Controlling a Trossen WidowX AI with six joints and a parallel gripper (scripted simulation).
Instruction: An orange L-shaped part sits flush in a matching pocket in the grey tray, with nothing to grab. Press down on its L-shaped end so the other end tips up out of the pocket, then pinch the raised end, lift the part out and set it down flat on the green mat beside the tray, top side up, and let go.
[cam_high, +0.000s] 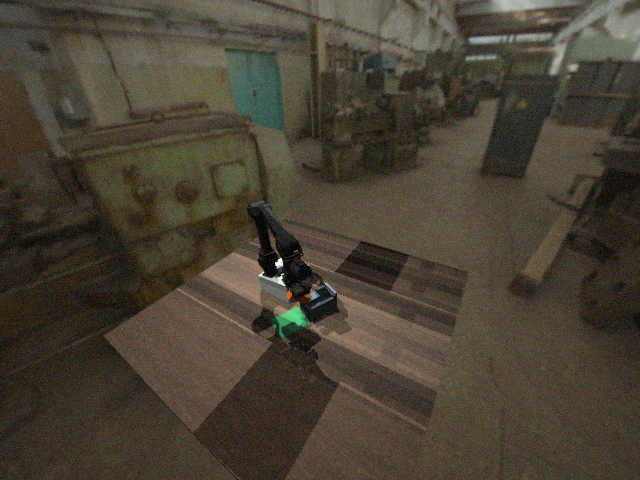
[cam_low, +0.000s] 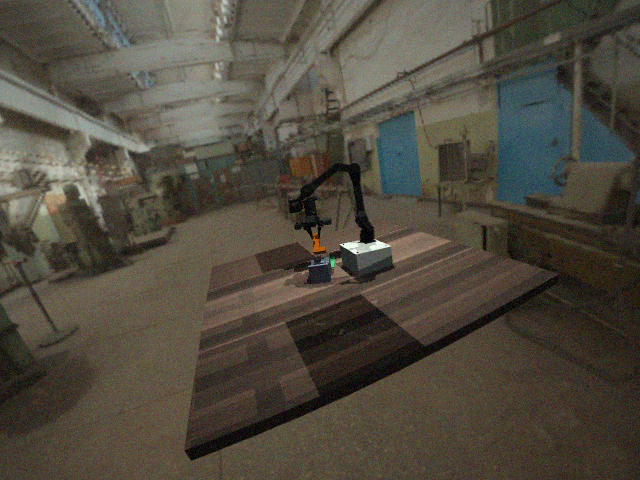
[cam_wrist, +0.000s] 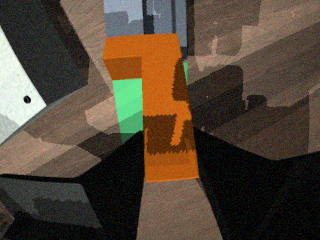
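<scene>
Right now my gripper tip is 17 cm above the green mat, 2 cm to the left of it and 2 cm past it. From my gripper tip the other things lie so: orange L-shaped part (3 cm to the left, 3 cm below).
</scene>
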